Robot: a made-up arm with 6 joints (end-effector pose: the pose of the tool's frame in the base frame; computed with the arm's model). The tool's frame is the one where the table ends.
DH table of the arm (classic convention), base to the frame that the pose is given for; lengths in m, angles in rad. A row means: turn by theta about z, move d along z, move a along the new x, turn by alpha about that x. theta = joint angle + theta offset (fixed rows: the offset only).
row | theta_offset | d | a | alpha
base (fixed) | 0.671 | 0 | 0.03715 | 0
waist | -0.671 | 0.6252 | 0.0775 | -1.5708
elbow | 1.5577 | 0 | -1.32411 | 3.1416
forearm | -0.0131 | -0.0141 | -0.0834 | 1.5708
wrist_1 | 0 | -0.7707 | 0.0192 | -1.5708
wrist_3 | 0 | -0.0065 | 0.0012 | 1.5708
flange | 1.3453 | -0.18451 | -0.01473 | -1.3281
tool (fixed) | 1.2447 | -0.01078 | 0 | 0
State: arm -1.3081 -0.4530 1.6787 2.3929 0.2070 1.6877
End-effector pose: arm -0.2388 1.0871 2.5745 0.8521 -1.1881 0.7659
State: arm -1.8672 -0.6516 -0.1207 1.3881 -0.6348 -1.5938
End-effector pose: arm -0.0769 0.0154 2.1811 -0.2136 -1.2390 -2.5651
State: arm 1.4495 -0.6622 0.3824 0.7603 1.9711 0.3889
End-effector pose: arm -0.1742 -0.5095 2.3661 -1.5066 2.4270 -0.1900
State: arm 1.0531 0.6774 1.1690 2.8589 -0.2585 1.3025
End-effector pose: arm 0.8581 1.4508 2.2595 2.2709 1.1127 0.8686
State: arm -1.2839 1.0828 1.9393 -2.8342 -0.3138 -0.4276
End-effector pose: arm 0.5338 -1.6377 2.0858 2.3496 -0.7547 1.0234
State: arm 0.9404 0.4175 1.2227 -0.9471 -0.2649 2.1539
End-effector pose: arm 0.6971 1.0630 2.5472 -0.3107 -1.3810 0.5014
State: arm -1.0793 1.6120 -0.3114 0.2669 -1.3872 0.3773
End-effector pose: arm 0.4893 -0.8819 -0.1132 0.7767 2.8270 0.2291
